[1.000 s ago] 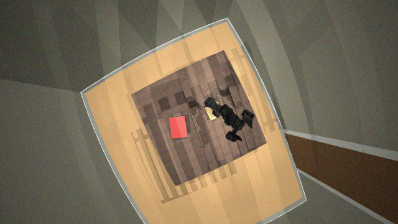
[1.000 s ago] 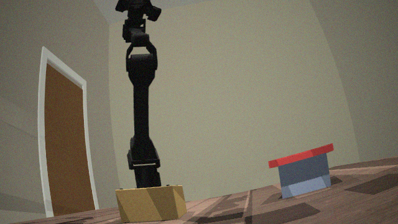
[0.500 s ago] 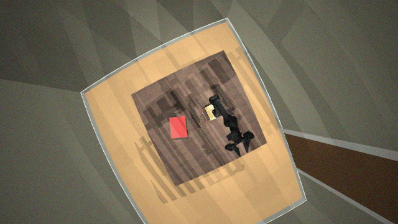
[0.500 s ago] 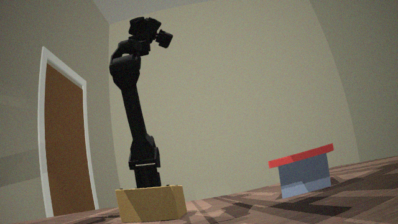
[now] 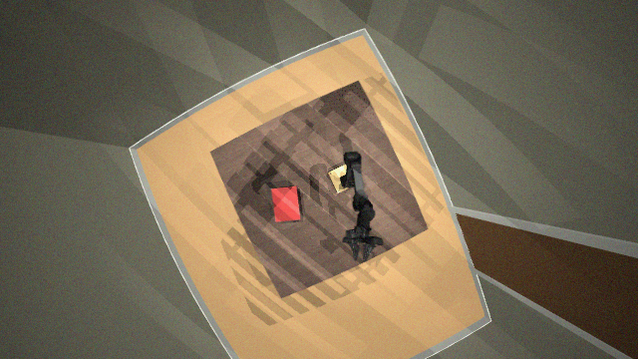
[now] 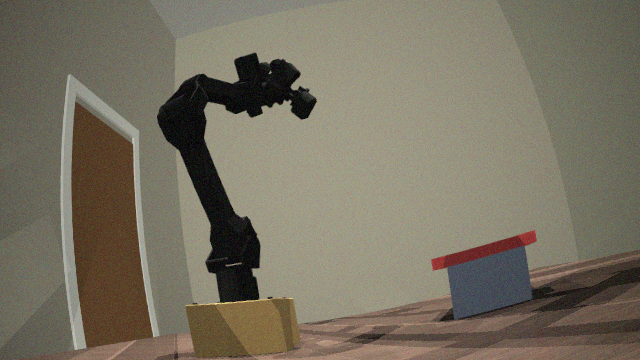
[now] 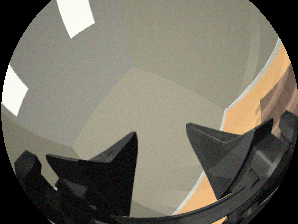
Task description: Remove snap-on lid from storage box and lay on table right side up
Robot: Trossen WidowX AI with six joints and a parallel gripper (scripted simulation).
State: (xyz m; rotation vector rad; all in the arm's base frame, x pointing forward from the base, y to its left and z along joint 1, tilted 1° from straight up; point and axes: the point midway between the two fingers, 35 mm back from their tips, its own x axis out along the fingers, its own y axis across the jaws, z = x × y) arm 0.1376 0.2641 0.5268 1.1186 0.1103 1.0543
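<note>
My gripper tip is now 520 mm above the red lid, 330 mm to the left of it and 280 mm short of it. The rest, counted from my gripper tip: blue storage box: 570 mm below, 330 mm to the right, 280 mm ahead.
</note>
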